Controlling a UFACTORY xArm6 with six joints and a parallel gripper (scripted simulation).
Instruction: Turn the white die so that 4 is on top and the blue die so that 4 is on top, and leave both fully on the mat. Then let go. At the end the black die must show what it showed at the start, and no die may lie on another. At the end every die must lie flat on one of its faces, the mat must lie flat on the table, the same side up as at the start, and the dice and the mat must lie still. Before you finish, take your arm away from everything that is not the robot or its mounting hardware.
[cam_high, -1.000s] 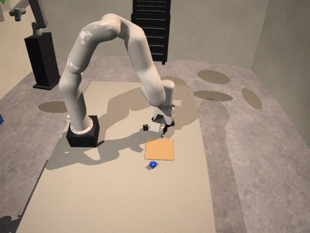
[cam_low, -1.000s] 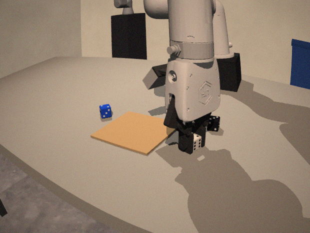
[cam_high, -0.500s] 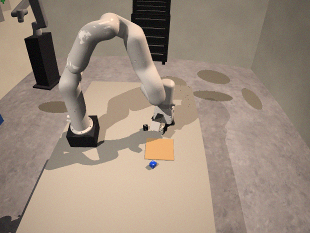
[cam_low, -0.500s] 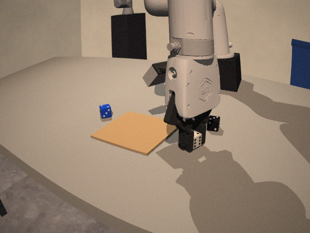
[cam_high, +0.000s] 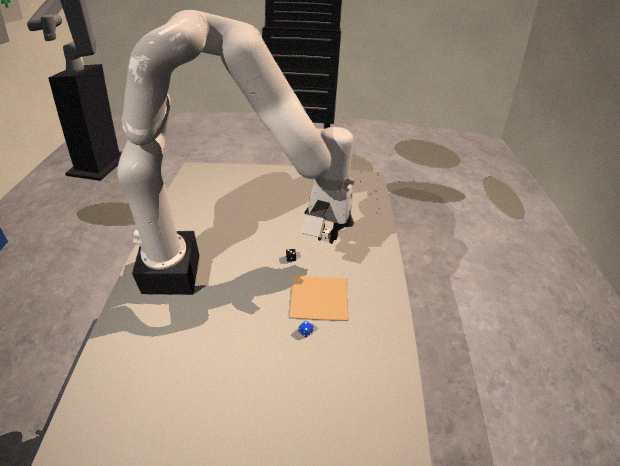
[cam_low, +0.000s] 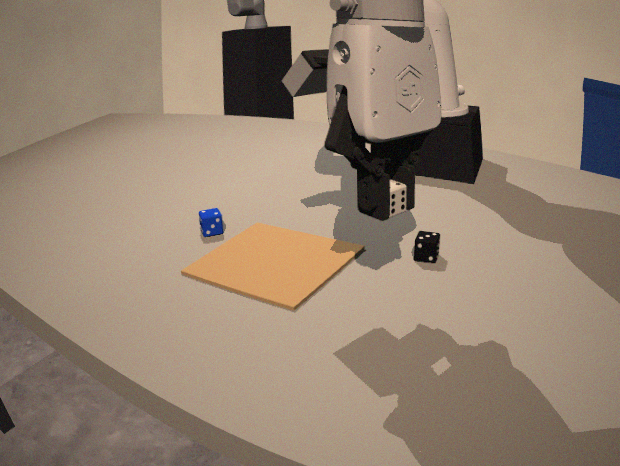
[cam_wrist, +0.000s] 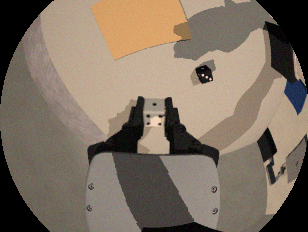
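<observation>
Now: hand 1 cm short of the orange mat, 13 cm to the left of it and 10 cm above it. The rest, counted from my hand: white die: 1 cm below; then blue die: 24 cm to the right, 9 cm below; then black die: 9 cm behind, 1 cm to the right, 9 cm below.
</observation>
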